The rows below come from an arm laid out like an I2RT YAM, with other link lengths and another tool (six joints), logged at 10 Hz.
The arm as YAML. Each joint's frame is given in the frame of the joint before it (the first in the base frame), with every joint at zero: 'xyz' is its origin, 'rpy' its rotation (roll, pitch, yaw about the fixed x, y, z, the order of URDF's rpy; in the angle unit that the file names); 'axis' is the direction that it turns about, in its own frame. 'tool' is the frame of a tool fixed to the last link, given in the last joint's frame.
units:
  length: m
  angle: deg
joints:
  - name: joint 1
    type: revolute
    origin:
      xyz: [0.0, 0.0, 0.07]
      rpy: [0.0, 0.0, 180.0]
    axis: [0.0, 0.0, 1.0]
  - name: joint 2
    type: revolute
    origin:
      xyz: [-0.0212, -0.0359, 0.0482]
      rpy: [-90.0, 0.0, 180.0]
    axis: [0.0, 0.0, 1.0]
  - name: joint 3
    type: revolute
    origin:
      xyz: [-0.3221, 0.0, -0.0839]
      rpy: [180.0, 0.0, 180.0]
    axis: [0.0, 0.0, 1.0]
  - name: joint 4
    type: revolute
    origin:
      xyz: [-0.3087, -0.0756, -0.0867]
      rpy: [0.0, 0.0, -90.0]
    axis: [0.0, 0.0, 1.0]
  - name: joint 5
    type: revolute
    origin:
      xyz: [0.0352, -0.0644, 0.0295]
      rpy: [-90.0, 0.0, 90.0]
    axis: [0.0, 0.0, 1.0]
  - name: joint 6
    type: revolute
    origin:
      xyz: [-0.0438, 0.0, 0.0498]
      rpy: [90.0, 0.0, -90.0]
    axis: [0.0, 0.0, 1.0]
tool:
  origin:
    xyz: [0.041, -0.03, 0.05]
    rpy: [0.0, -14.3, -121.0]
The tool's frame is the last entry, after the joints.
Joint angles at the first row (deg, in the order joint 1, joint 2, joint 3, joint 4, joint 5, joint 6):
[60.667, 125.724, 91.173, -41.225, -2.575, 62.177]
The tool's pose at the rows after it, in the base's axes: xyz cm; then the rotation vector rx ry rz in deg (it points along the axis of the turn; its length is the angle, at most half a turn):
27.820, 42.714, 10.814, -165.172, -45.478, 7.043
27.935, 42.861, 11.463, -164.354, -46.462, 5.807
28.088, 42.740, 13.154, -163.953, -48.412, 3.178
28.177, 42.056, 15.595, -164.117, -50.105, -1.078
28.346, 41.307, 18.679, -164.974, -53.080, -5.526
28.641, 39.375, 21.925, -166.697, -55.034, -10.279
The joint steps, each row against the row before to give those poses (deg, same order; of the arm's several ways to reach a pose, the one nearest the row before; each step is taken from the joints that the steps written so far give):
[-0.022, -0.973, -0.595, 0.528, 0.558, 0.136]
[-0.001, -0.666, 0.119, 0.225, 0.000, -0.720]
[0.023, -1.757, 0.187, -0.699, 0.951, -1.500]
[-0.020, -3.061, -0.597, -0.792, 2.072, -1.583]
[0.000, -2.917, 0.747, -2.599, 2.711, -2.539]
[-0.752, -4.142, -0.717, -2.565, 3.186, -2.663]

